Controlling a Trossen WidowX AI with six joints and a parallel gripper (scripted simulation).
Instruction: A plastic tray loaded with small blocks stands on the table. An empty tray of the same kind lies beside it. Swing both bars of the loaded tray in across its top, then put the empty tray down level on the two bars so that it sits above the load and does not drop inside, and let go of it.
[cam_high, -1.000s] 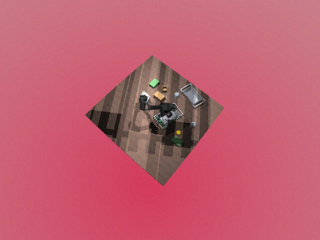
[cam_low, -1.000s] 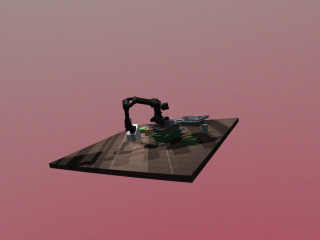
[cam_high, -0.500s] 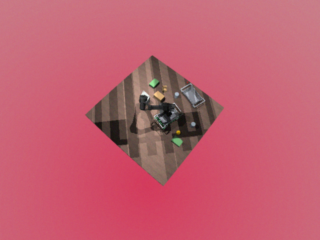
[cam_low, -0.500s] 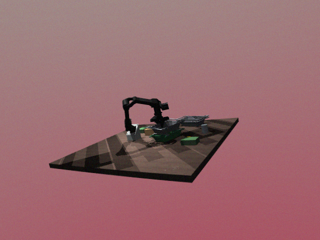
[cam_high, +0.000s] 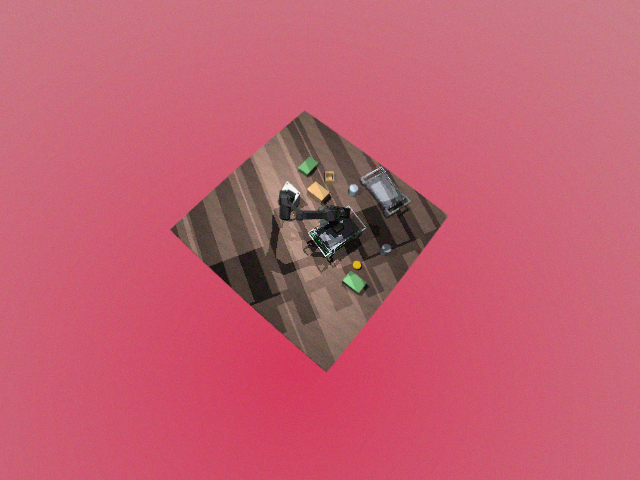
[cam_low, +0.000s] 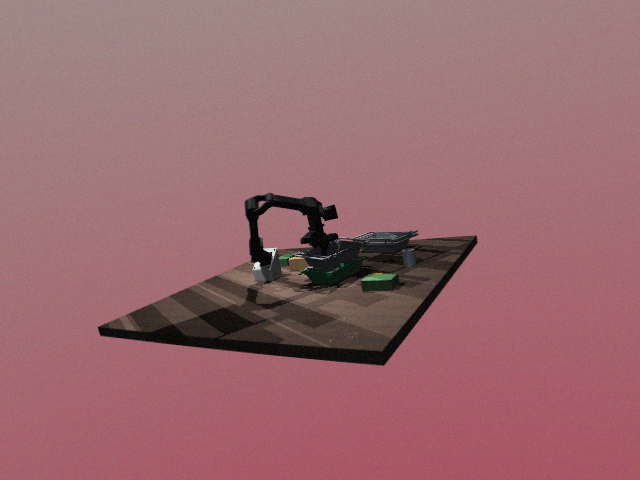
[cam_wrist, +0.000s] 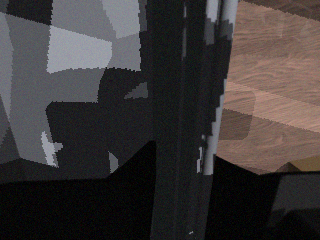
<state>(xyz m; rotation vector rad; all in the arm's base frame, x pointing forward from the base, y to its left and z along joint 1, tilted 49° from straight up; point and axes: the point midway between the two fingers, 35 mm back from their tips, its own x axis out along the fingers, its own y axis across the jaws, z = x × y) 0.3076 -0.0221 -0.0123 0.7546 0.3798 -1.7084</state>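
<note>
My gripper tip is now 6 cm short of the grey tray, 2 cm to the left of it and 3 cm below it. Also, from my gripper tip: brown crate (21 cm behind, 30 cm to the left, 7 cm below); yellow disc (27 cm ahead, 8 cm to the right, 8 cm below).
</note>
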